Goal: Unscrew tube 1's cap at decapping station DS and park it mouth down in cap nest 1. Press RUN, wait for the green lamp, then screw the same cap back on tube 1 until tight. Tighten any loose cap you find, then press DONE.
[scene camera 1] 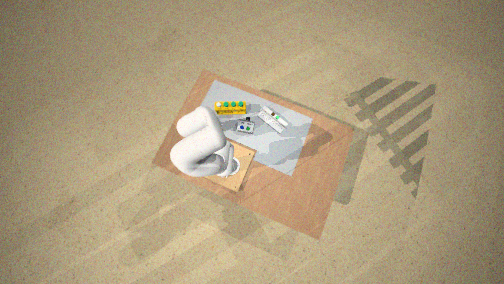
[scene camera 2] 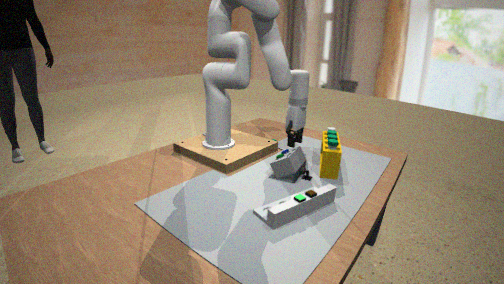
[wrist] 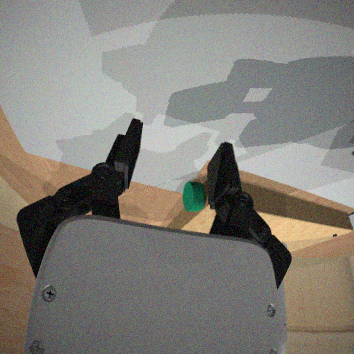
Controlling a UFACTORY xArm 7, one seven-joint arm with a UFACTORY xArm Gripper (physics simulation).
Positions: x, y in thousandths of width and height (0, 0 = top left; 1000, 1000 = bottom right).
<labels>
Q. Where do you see a grey mat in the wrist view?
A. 761, 239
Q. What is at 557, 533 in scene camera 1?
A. A grey mat.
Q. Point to a grey mat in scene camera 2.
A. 422, 755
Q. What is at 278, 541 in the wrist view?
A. My gripper.
</labels>
